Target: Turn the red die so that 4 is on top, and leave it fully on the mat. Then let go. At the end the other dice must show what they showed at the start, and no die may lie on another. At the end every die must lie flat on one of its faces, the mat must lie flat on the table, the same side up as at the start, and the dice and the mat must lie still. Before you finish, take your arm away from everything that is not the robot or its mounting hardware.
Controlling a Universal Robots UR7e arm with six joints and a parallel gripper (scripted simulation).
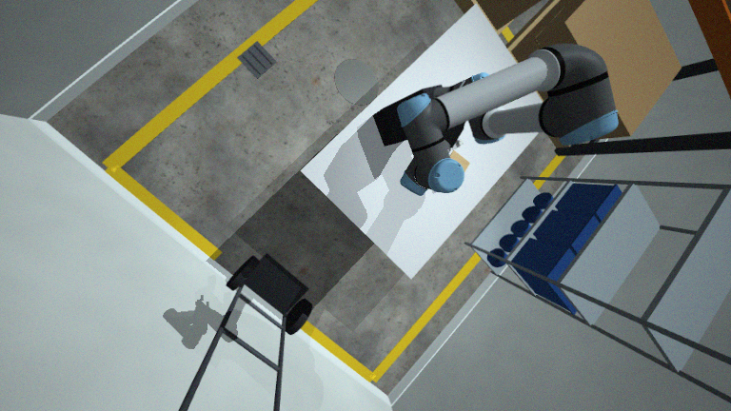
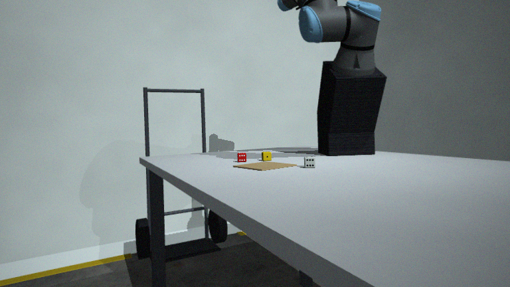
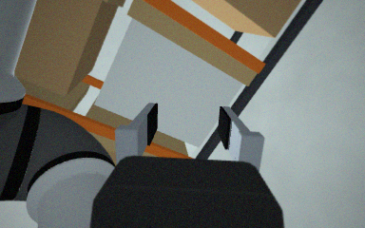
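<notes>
The red die lies 46 cm ahead of my hand, 2 cm to the left of it and 70 cm below it. The rest, counted from my hand: yellow die 37 cm ahead, 4 cm to the left, 70 cm below; white die 36 cm ahead, 29 cm to the left, 70 cm below; tan mat 45 cm ahead, 18 cm to the left, 71 cm below.
</notes>
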